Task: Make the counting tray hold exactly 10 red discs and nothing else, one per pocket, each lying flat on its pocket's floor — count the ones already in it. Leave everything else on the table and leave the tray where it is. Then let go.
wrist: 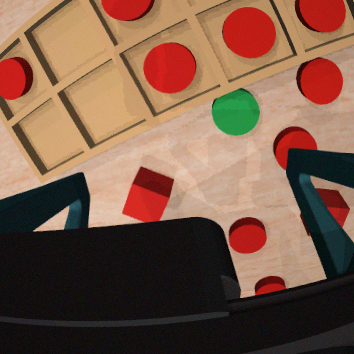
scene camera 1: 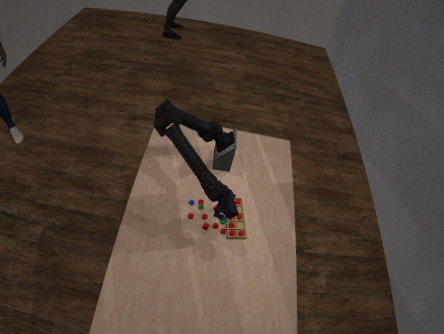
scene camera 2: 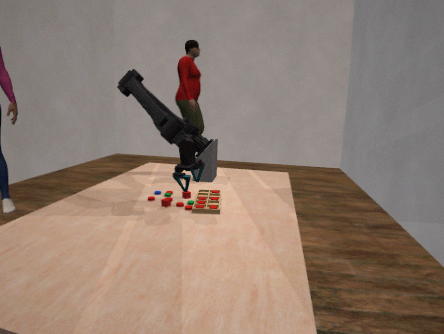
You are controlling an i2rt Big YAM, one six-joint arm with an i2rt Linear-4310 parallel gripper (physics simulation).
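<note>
The tan tray point(scene camera 1: 236, 237) point(scene camera 2: 206, 212) point(wrist: 117, 50) has two columns of pockets. Several pockets each hold a flat red disc point(scene camera 1: 232, 233) point(scene camera 2: 214, 207) point(wrist: 170, 67); several others are empty. Loose red discs point(scene camera 1: 190, 216) point(scene camera 2: 151, 198) point(wrist: 247, 236) lie beside the tray, one point(scene camera 1: 223, 231) point(scene camera 2: 188, 207) point(wrist: 321, 81) near its corner. My gripper point(scene camera 1: 220, 216) point(scene camera 2: 191, 185) point(wrist: 188, 172) is open and empty, above the table beside the tray. The arm hides part of the tray in the first scene view; a finger overlaps a red disc point(wrist: 292, 142) in the wrist view.
A green disc point(scene camera 1: 223, 221) point(scene camera 2: 190, 202) point(wrist: 236, 112) lies close beside the tray. One red cube point(scene camera 2: 186, 195) point(wrist: 147, 197) is near the gripper; another point(scene camera 1: 205, 226) point(scene camera 2: 166, 202) lies among the discs. A second green disc point(scene camera 1: 201, 206) and a blue disc point(scene camera 1: 191, 202) point(scene camera 2: 157, 192) lie farther left.
</note>
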